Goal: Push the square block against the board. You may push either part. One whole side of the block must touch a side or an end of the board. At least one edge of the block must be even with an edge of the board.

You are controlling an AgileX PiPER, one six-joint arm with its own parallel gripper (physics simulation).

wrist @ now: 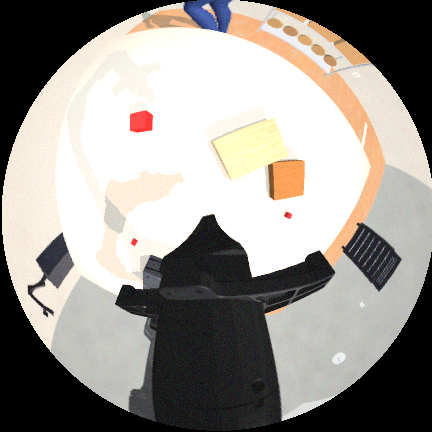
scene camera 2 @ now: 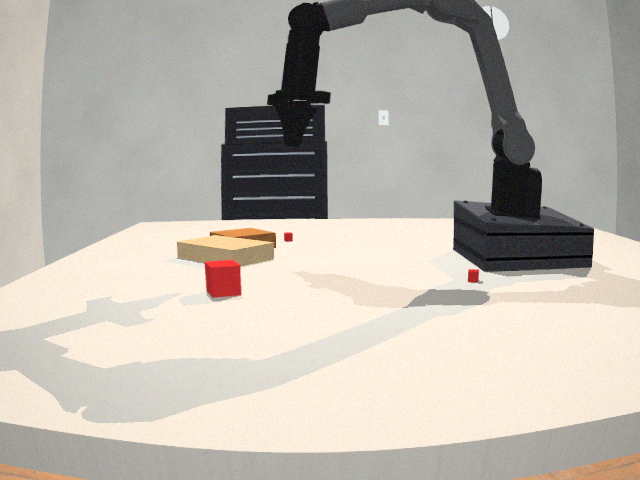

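The square block (scene camera 2: pixel 253 231) (wrist: pixel 288 179) is orange-brown and lies flat on the table. The board (scene camera 2: pixel 222 242) (wrist: pixel 250 149) is pale yellow wood, longer than it is wide, and also lies flat. In the wrist view the block is below the board's right end and turned at an angle to it. One block corner is at or very near the board's long side, and a wedge-shaped gap opens to the right. Whether they touch is unclear. My gripper (scene camera 2: pixel 293 143) (wrist: pixel 210 221) is shut and empty, pointing down high above the table, apart from both parts.
A larger red cube (scene camera 2: pixel 223 279) (wrist: pixel 141 121) stands left of the board in the wrist view. One small red cube (scene camera 2: pixel 288 236) (wrist: pixel 288 215) lies near the block. Another small red cube (scene camera 2: pixel 473 275) (wrist: pixel 134 242) lies near the dark robot base (scene camera 2: pixel 537 250).
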